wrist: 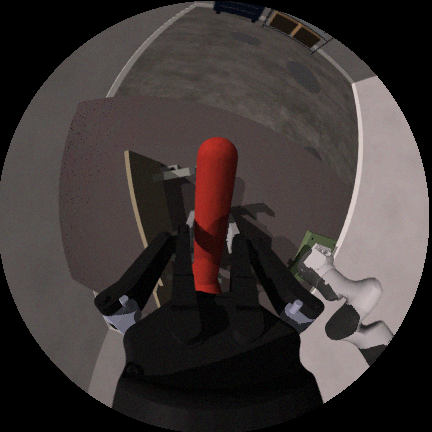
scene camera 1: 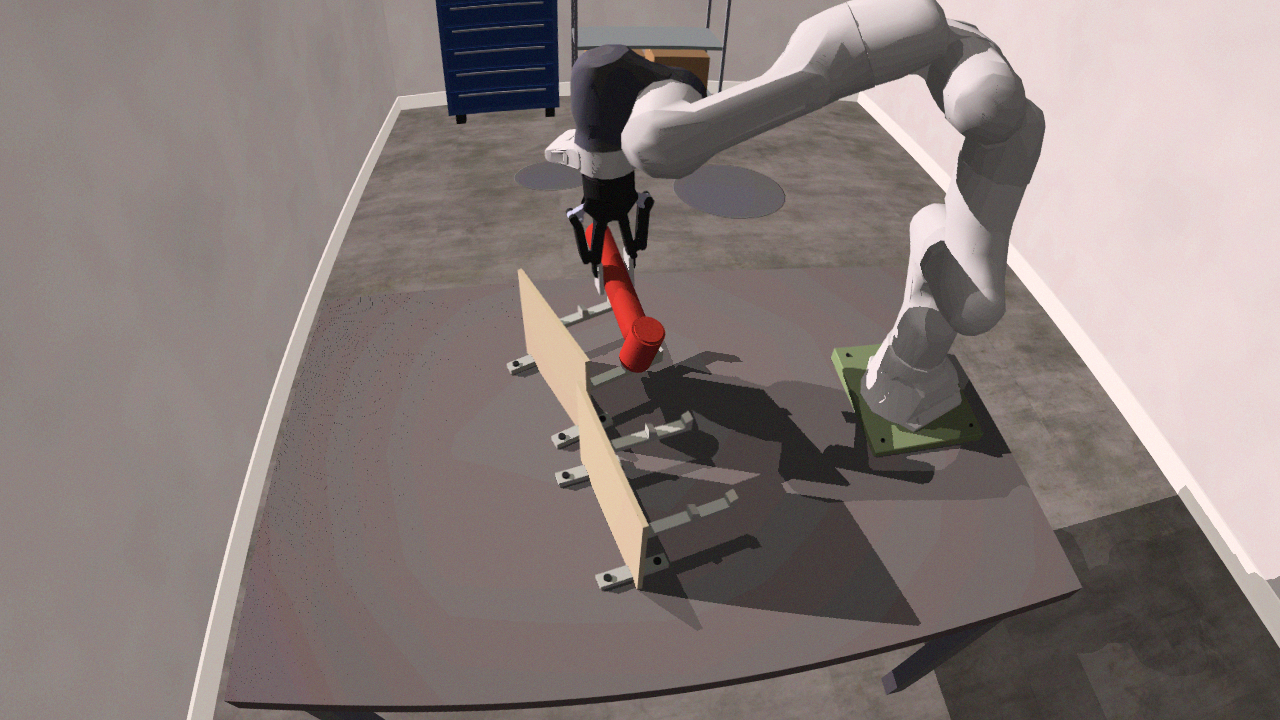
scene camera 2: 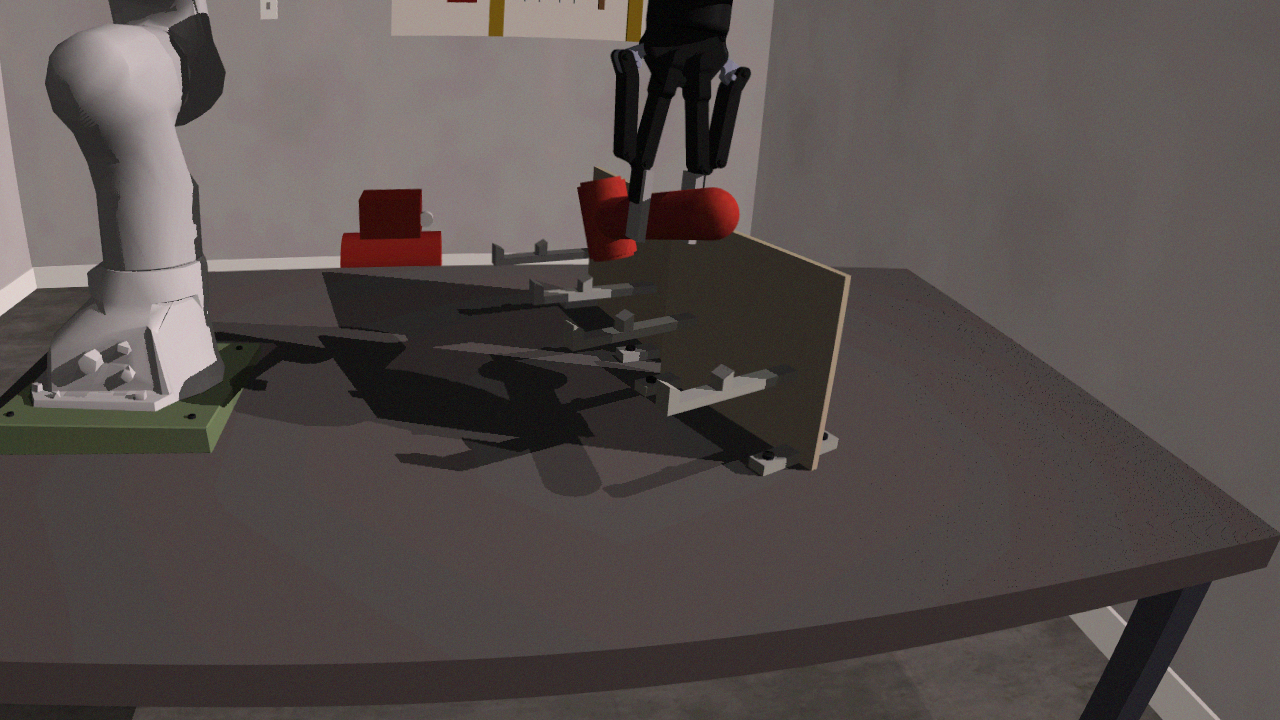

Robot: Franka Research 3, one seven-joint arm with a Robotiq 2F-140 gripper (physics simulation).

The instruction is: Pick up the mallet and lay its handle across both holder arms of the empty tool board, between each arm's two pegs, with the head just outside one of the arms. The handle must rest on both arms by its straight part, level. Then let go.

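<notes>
My gripper (scene camera 1: 614,271) (scene camera 2: 664,214) (wrist: 210,220) is shut on the handle of the red mallet (scene camera 1: 626,300) (scene camera 2: 689,215) (wrist: 216,185). The handle looks roughly level and runs roughly along the far tool board (scene camera 1: 548,344) (scene camera 2: 769,331) (wrist: 145,195). The mallet is in the air above that board's holder arms, near the board's top edge in height. The head (scene camera 1: 640,347) (scene camera 2: 610,219) points towards the second board and overlaps the end of one arm (scene camera 1: 617,376) in scene view 1. The other arm (scene camera 1: 586,313) (scene camera 2: 716,394) (wrist: 175,174) lies below the handle's free end. Neither board shows a tool on its arms.
The second tool board (scene camera 1: 613,488) stands in line with the first, with two pegged arms (scene camera 1: 653,434) (scene camera 1: 693,517) pointing towards the robot base. The green base plate (scene camera 1: 926,437) (scene camera 2: 107,434) (wrist: 305,250) stands on the arms' side of the table (scene camera 1: 429,573) (scene camera 2: 358,573).
</notes>
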